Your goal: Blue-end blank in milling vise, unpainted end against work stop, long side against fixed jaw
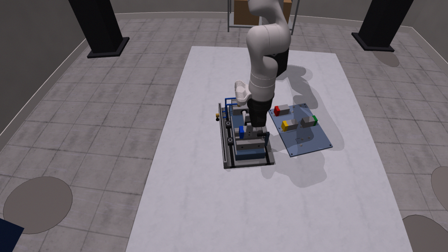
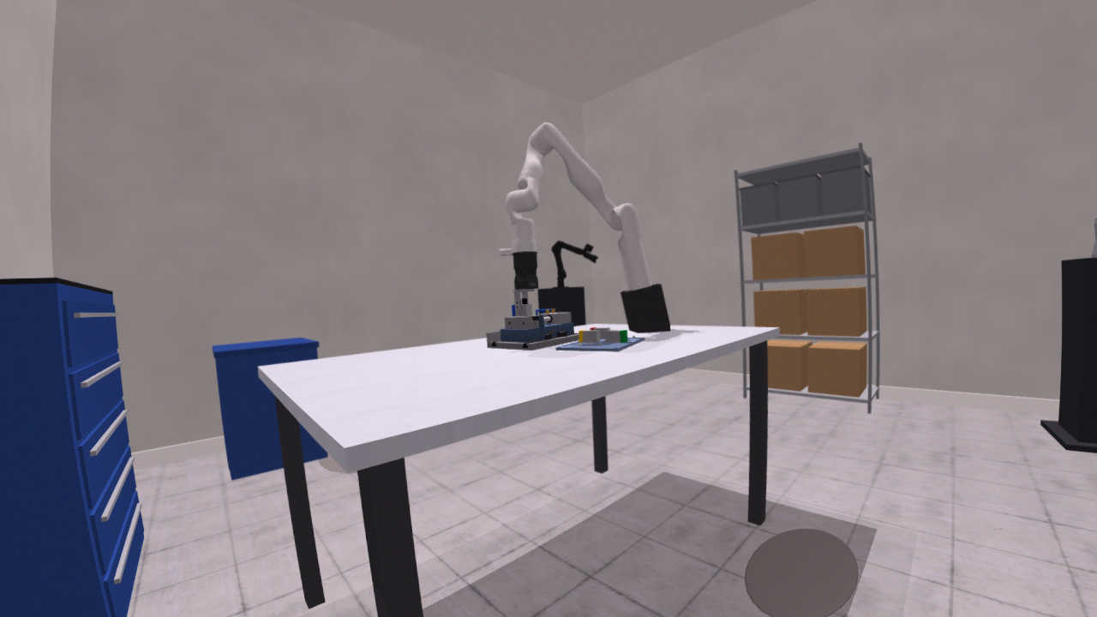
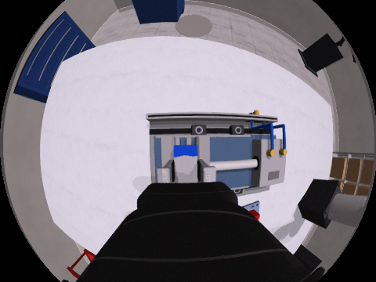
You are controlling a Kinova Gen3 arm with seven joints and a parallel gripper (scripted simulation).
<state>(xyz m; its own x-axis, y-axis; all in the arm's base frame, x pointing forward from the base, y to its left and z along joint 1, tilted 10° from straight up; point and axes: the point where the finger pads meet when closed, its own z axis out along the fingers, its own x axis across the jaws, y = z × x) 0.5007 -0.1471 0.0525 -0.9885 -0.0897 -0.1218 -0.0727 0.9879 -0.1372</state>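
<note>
Now: hand 2 cm above the blue-ended blank. Round my hand: vise base rail: 7 cm behind, 9 cm to the right, 10 cm below; work stop rod: 1 cm behind, 5 cm to the left, 5 cm below; fixed jaw: 3 cm ahead, 1 cm to the left, 6 cm below.
</note>
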